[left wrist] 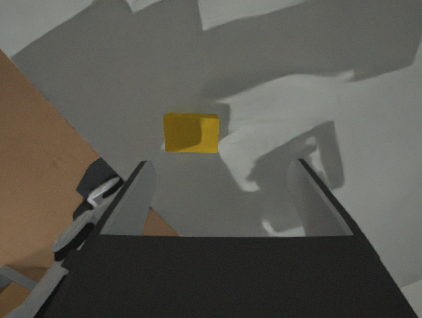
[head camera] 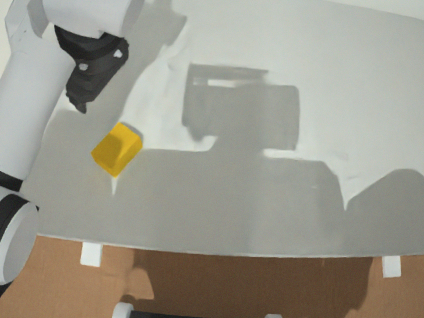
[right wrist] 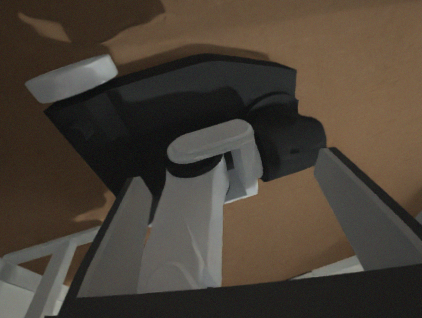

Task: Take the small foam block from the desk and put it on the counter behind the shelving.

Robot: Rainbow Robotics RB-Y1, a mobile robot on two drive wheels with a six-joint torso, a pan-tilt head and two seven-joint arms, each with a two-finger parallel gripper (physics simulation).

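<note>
The small yellow foam block lies on the grey-white desk, at the left in the head view and just above the middle in the left wrist view. My left gripper is open and empty, raised over the desk. In the head view it is up and to the left of the block; in its wrist view the block lies beyond the fingertips, nearer the left finger of the picture. My right gripper is open and empty, over the robot's own base and the floor. The counter and shelving do not show.
The desk's near edge crosses the lower head view, with brown floor beyond it. White pieces stick out under that edge. The robot's dark base is below my right gripper. A pale frame stands at the lower left.
</note>
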